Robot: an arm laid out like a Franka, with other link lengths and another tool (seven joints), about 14 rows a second.
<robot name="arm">
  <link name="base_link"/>
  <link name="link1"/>
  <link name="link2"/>
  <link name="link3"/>
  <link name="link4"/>
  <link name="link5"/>
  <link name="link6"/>
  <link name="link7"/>
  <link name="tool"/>
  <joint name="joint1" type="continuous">
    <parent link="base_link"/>
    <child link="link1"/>
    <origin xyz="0 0 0.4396"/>
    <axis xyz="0 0 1"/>
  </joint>
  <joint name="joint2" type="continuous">
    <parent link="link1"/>
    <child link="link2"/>
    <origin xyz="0 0 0"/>
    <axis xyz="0 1 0"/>
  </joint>
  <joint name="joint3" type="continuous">
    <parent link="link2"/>
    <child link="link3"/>
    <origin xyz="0 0 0.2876"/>
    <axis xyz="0 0 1"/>
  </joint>
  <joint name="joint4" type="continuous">
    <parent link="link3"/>
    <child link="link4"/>
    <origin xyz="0.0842 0 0"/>
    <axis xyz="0 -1 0"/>
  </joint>
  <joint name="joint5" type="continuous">
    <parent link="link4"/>
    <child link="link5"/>
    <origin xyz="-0.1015 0 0.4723"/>
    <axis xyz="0 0 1"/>
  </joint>
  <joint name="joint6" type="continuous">
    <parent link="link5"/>
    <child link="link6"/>
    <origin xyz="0 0 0"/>
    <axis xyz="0 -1 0"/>
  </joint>
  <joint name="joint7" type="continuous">
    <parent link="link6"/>
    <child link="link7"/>
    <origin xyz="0.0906 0 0"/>
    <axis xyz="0 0 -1"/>
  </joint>
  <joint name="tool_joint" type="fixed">
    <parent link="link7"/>
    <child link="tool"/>
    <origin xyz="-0.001 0.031 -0.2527" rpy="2.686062 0 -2.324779"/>
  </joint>
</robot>
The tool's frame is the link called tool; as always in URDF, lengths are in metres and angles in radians. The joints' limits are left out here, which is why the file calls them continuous.
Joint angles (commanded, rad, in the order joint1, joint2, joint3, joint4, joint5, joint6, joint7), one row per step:
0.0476 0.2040 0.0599 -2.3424 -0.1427 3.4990 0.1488
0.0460 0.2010 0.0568 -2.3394 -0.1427 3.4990 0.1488
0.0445 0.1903 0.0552 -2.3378 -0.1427 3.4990 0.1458
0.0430 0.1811 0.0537 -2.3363 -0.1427 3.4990 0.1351
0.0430 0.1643 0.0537 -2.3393 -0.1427 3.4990 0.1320
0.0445 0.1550 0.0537 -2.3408 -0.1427 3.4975 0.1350
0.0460 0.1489 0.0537 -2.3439 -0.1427 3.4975 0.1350
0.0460 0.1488 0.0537 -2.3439 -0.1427 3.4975 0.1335
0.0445 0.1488 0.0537 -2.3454 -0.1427 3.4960 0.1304
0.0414 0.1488 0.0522 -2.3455 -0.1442 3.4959 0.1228
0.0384 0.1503 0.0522 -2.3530 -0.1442 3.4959 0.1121
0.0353 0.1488 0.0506 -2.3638 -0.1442 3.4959 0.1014
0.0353 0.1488 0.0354 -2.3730 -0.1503 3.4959 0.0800
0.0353 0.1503 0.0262 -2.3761 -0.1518 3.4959 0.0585
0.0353 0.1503 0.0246 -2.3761 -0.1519 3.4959 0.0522
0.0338 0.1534 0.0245 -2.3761 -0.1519 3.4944 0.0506
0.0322 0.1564 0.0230 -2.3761 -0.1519 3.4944 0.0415
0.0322 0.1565 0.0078 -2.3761 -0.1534 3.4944 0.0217
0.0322 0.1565 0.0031 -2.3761 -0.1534 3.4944 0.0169
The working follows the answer.
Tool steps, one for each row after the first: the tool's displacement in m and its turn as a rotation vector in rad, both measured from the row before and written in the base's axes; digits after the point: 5 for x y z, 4 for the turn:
0.00226 -0.00337 0.00398 -0.0002 -0.0060 -0.0047
0.00242 -0.00220 0.00882 -0.0021 -0.0127 -0.0014
0.00194 -0.00216 0.00748 -0.0085 -0.0121 0.0030
0.00074 -0.00002 0.01061 -0.0021 -0.0142 0.0017
0.00021 0.00107 0.00570 0.0024 -0.0059 -0.0002
-0.00072 0.00104 0.00262 0.0000 -0.0030 0.0015
-0.00001 0.00000 0.00004 -0.0012 -0.0003 0.0008
-0.00050 -0.00122 -0.00141 -0.0030 0.0025 0.0001
0.00033 -0.00320 -0.00036 -0.0075 -0.0009 0.0007
-0.00280 -0.00248 -0.00606 -0.0096 0.0076 0.0029
-0.00359 -0.00382 -0.00587 -0.0099 0.0079 0.0013
-0.00259 -0.01062 -0.00660 -0.0241 0.0062 0.0020
-0.00090 -0.00675 -0.00370 -0.0201 0.0021 0.0043
0.00005 -0.00120 -0.00018 -0.0054 -0.0007 0.0021
-0.00036 -0.00124 -0.00271 -0.0017 0.0044 -0.0008
-0.00024 -0.00234 -0.00245 -0.0077 0.0021 0.0021
0.00095 -0.01115 -0.00078 -0.0193 -0.0019 -0.0024
0.00031 -0.00352 -0.00017 -0.0046 -0.0004 -0.0019

Tool pose at each row, in the base's axes (x y z in m, rotation vector in rad; rounded; the steps above come from the unrounded poses):
0.73475 0.13604 0.29780 -1.2675 2.0945 0.1381
0.73701 0.13266 0.30178 -1.2616 2.0923 0.1319
0.73943 0.13047 0.31061 -1.2591 2.0829 0.1208
0.74137 0.12830 0.31808 -1.2650 2.0733 0.1055
0.74211 0.12829 0.32869 -1.2654 2.0608 0.0949
0.74232 0.12936 0.33439 -1.2625 2.0552 0.0934
0.74160 0.13040 0.33701 -1.2635 2.0517 0.0921
0.74159 0.13040 0.33705 -1.2651 2.0513 0.0910
0.74109 0.12918 0.33563 -1.2675 2.0543 0.0896
0.74142 0.12598 0.33528 -1.2726 2.0552 0.0817
0.73861 0.12350 0.32922 -1.2829 2.0625 0.0782
0.73502 0.11968 0.32335 -1.2919 2.0712 0.0738
0.73243 0.10906 0.31675 -1.3098 2.0820 0.0540
0.73153 0.10230 0.31305 -1.3267 2.0866 0.0365
0.73158 0.10110 0.31287 -1.3319 2.0862 0.0313
0.73122 0.09986 0.31016 -1.3332 2.0909 0.0321
0.73097 0.09752 0.30771 -1.3405 2.0933 0.0264
0.73193 0.08637 0.30693 -1.3489 2.0986 0.0039
0.73224 0.08284 0.30676 -1.3495 2.1008 -0.0021

